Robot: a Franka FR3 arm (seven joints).
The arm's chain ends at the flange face. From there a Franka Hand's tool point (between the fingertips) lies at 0.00 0.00 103.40 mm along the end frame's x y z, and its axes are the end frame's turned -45 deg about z.
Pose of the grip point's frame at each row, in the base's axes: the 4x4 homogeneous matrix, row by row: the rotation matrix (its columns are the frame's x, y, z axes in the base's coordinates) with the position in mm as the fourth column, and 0 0 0 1 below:
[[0.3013 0.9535 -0.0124 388.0], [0.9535 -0.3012 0.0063 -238.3], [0.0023 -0.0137 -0.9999 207.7], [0 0 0 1]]
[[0.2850 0.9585 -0.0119 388.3], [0.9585 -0.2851 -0.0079 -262.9], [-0.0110 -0.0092 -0.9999 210.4], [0 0 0 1]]
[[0.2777 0.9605 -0.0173 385.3], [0.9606 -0.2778 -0.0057 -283.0], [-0.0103 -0.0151 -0.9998 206.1], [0 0 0 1]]
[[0.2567 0.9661 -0.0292 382.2], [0.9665 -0.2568 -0.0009 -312.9], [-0.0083 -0.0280 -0.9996 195.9], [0 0 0 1]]
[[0.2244 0.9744 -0.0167 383.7], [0.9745 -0.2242 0.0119 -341.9], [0.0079 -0.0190 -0.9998 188.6], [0 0 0 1]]
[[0.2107 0.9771 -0.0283 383.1], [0.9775 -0.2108 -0.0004 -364.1], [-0.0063 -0.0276 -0.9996 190.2], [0 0 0 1]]
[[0.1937 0.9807 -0.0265 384.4], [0.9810 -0.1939 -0.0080 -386.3], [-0.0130 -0.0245 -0.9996 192.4], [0 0 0 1]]
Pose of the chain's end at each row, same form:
[[0.8873 0.4612 -0.0124 389.3], [0.4612 -0.8872 0.0063 -239.0], [-0.0081 -0.0113 -0.9999 311.1], [0 0 0 1]]
[[0.8793 0.4762 -0.0119 389.5], [0.4762 -0.8794 -0.0079 -262.1], [-0.0143 0.0013 -0.9999 313.8], [0 0 0 1]]
[[0.8755 0.4828 -0.0173 387.1], [0.4828 -0.8757 -0.0057 -282.4], [-0.0180 -0.0034 -0.9998 309.5], [0 0 0 1]]
[[0.8647 0.5016 -0.0292 385.2], [0.5018 -0.8650 -0.0009 -312.8], [-0.0257 -0.0139 -0.9996 299.3], [0 0 0 1]]
[[0.8477 0.5303 -0.0167 385.4], [0.5305 -0.8476 0.0119 -343.1], [-0.0078 -0.0190 -0.9998 292.0], [0 0 0 1]]
[[0.8399 0.5419 -0.0283 386.0], [0.5421 -0.8403 -0.0004 -364.1], [-0.0240 -0.0151 -0.9996 293.6], [0 0 0 1]]
[[0.8304 0.5565 -0.0265 387.1], [0.5566 -0.8308 -0.0080 -385.5], [-0.0265 -0.0081 -0.9996 295.8], [0 0 0 1]]

